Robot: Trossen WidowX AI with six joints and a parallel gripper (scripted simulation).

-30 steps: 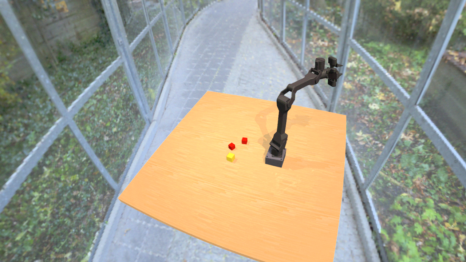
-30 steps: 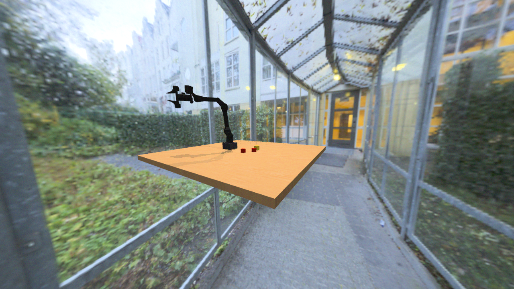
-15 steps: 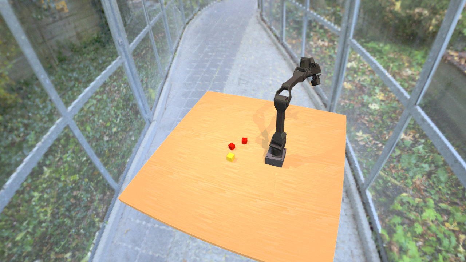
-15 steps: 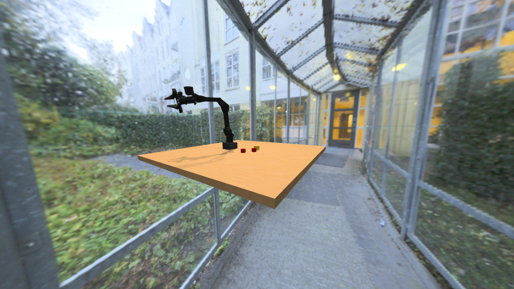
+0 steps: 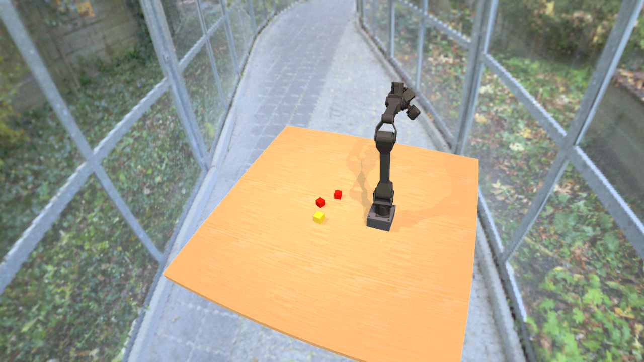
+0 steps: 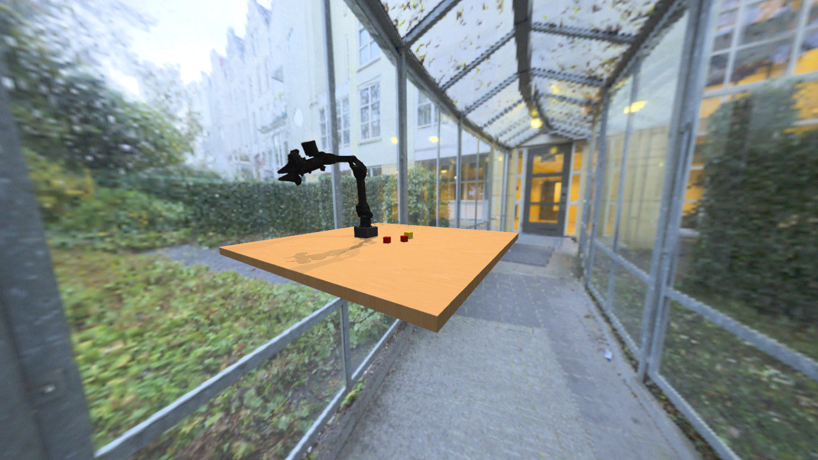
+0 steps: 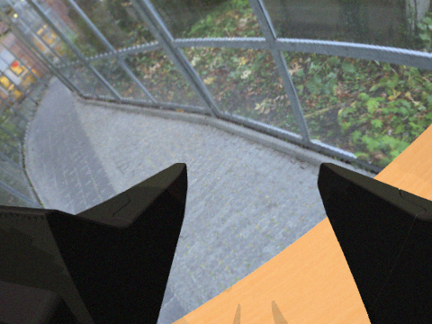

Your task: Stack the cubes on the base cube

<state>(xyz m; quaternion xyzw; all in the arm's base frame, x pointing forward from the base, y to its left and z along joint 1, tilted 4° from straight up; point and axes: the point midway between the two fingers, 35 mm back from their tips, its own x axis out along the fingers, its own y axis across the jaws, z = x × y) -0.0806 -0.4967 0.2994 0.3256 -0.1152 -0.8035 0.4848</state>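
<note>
Right now my gripper tip is 57 cm to the right of the yellow cube, 37 cm short of it and 34 cm above it.
</note>
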